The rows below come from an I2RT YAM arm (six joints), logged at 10 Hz.
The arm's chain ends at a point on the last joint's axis. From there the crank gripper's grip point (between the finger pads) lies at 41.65 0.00 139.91 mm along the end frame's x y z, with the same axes.
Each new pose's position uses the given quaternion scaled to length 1; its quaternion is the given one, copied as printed.
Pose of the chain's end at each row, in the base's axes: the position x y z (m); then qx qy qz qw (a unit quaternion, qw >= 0):
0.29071 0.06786 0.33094 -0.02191 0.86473 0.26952 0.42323
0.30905 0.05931 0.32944 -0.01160 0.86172 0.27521 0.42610
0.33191 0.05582 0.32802 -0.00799 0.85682 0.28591 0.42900
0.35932 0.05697 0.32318 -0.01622 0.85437 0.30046 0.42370
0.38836 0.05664 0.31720 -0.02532 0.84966 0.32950 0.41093
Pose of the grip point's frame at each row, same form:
0.36478 0.14359 0.23050 -0.02191 0.86473 0.26952 0.42323
0.38439 0.13599 0.23068 -0.01160 0.86172 0.27521 0.42610
0.40781 0.13498 0.23167 -0.00799 0.85682 0.28591 0.42900
0.43258 0.14017 0.22820 -0.01622 0.85437 0.30046 0.42370
0.45619 0.14738 0.22514 -0.02532 0.84966 0.32950 0.41093

